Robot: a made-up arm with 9 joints.
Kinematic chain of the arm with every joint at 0, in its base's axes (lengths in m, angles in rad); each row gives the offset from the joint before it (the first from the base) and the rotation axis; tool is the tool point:
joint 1: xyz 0 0 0.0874 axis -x
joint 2: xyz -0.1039 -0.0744 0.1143 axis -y
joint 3: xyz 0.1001 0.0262 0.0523 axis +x
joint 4: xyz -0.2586 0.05 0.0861 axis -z
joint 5: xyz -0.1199 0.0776 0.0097 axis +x
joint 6: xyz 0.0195 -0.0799 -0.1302 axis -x
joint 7: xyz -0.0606 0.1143 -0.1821 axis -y
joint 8: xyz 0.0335 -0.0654 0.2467 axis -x
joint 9: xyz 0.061 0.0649 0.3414 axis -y
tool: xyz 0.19 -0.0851 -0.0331
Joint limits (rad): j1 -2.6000..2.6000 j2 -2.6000..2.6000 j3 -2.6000..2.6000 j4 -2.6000..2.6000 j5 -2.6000..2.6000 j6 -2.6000..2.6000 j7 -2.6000..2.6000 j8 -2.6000..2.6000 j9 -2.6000..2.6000
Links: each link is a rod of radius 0.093 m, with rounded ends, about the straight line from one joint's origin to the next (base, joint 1, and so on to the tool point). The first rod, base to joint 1, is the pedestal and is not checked.
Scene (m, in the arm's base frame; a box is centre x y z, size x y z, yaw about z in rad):
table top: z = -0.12
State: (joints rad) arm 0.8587 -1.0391 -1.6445 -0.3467 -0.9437 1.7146 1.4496 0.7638 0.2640
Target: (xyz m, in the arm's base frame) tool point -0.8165 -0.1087 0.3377
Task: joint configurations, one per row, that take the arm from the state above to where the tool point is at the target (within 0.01 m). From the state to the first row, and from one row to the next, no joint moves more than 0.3 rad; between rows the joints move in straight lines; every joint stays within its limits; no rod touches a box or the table.
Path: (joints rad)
1: 0.7900 -0.7507 -1.4739 -0.0991 -0.7573 1.5349 1.2620 0.6584 0.2402
2: 0.7213 -0.4623 -1.3032 0.1485 -0.5708 1.3552 1.0744 0.5531 0.2164

